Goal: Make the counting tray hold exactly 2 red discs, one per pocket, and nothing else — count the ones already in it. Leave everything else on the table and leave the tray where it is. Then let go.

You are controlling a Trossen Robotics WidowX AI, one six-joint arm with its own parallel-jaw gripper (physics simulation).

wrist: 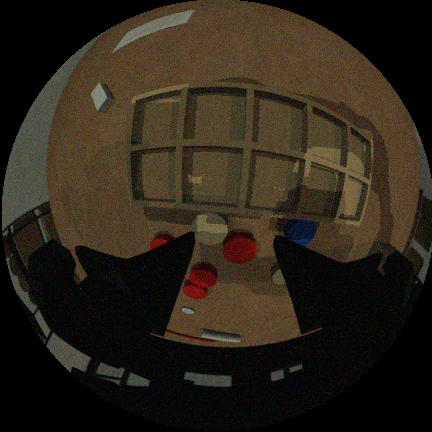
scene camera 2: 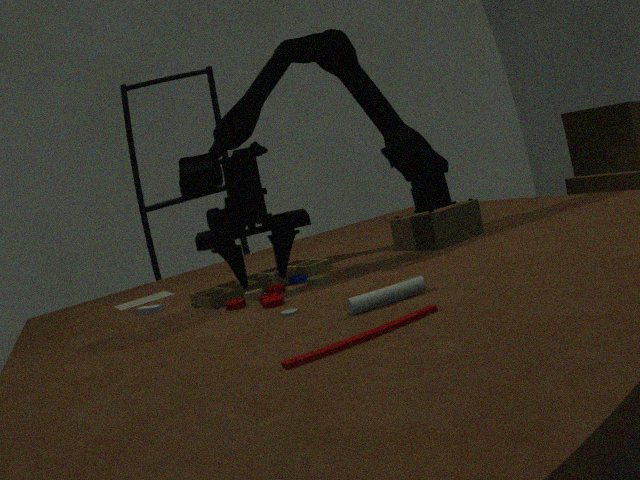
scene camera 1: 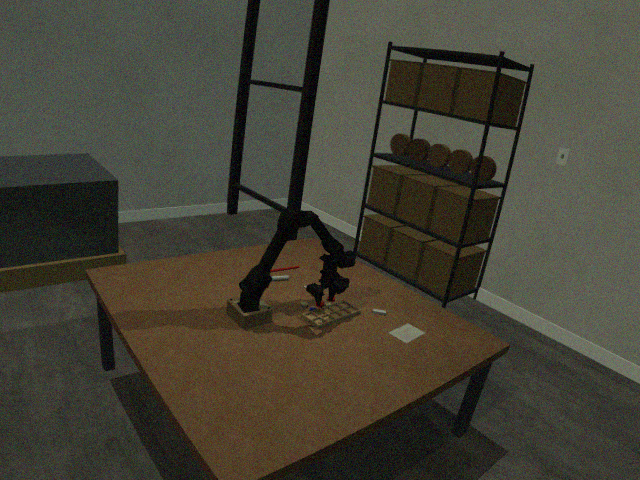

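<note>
The counting tray (scene camera 1: 336, 319) (scene camera 2: 206, 298) (wrist: 249, 120) lies flat; no discs show in its visible pockets. My gripper (scene camera 1: 325, 302) (scene camera 2: 264, 282) (wrist: 234, 238) is open and empty, low above the near side of the tray. A red disc (scene camera 2: 275, 289) (wrist: 240, 248) lies outside the tray, below and between the fingers in the wrist view. A second red disc (wrist: 203, 275) overlaps a third red disc (wrist: 195, 290). Another red disc (scene camera 2: 235, 304) (wrist: 160, 243) is partly hidden by the left finger. A cream disc (wrist: 210, 229) and a blue disc (scene camera 2: 298, 279) (wrist: 300, 231) lie beside the tray.
Another pale disc (wrist: 279, 275) is partly hidden by the right finger. A small white disc (scene camera 2: 288, 312) (wrist: 188, 310), a white cylinder (scene camera 2: 386, 295) (wrist: 220, 336) and a red rod (scene camera 2: 359, 338) lie behind. A white block (scene camera 1: 379, 311) (wrist: 102, 97) and a pale sheet (scene camera 1: 407, 333) lie beyond the tray.
</note>
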